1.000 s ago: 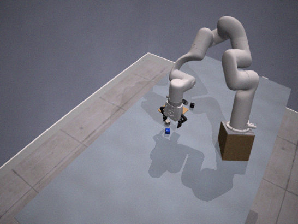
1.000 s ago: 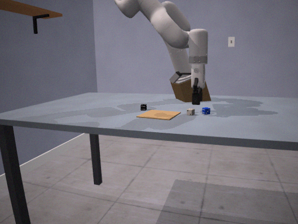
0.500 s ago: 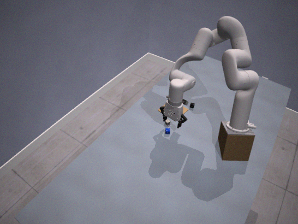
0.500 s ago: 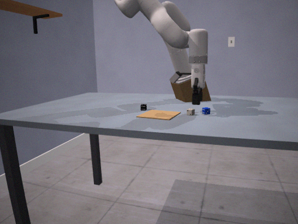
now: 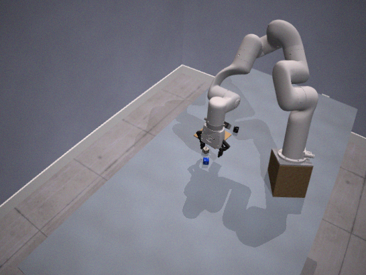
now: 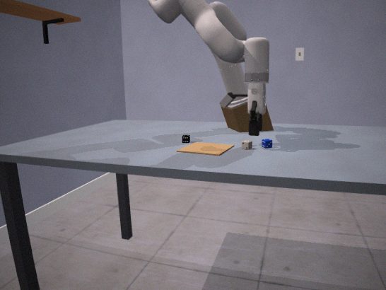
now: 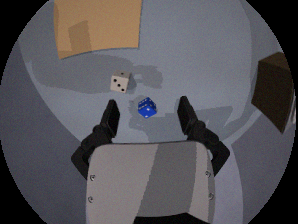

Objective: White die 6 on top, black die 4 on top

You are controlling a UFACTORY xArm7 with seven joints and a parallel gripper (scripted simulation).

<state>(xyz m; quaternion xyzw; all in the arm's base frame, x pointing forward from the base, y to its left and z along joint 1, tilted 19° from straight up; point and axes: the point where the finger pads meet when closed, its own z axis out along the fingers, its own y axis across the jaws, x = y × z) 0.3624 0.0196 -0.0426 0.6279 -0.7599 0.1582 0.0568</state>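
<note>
Right now the blue die is 1 cm ahead of my hand, 4 cm to the left of it and 4 cm below it. From my hand the other things lie so: white die (3 cm ahead, 3 cm to the right, 4 cm below); then black die (6 cm behind, 24 cm to the right, 4 cm below); then mat (4 cm ahead, 16 cm to the right, 5 cm below).
</note>
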